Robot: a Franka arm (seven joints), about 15 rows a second.
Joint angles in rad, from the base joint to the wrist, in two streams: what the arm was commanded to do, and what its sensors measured. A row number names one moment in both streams.
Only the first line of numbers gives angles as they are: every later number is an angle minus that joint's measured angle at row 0.
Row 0, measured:
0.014, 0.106, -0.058, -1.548, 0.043, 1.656, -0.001
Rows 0 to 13, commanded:
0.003, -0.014, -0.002, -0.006, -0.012, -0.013, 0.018
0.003, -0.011, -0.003, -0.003, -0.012, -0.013, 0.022
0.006, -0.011, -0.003, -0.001, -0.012, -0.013, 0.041
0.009, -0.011, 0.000, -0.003, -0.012, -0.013, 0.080
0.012, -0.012, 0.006, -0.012, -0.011, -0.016, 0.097
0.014, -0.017, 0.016, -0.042, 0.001, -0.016, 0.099
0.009, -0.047, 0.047, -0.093, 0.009, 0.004, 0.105
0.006, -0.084, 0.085, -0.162, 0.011, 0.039, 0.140
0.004, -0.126, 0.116, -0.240, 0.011, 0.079, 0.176
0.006, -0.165, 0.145, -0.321, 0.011, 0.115, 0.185
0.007, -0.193, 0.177, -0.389, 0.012, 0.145, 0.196
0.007, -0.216, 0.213, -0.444, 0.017, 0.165, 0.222
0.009, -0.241, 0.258, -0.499, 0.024, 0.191, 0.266
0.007, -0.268, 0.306, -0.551, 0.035, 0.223, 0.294
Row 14, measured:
0.008, -0.135, 0.208, -0.339, 0.006, 0.123, 0.206
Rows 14 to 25, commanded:
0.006, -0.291, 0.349, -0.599, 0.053, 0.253, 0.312
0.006, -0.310, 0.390, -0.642, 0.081, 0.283, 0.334
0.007, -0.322, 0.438, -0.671, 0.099, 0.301, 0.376
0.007, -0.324, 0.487, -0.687, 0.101, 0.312, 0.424
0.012, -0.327, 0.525, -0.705, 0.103, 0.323, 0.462
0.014, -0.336, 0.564, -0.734, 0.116, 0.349, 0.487
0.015, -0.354, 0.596, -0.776, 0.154, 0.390, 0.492
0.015, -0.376, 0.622, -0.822, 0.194, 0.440, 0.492
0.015, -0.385, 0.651, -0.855, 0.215, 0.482, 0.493
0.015, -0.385, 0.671, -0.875, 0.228, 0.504, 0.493
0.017, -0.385, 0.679, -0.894, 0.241, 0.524, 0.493
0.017, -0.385, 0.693, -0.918, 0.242, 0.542, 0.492
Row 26, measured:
0.020, -0.339, 0.665, -0.833, 0.200, 0.476, 0.485
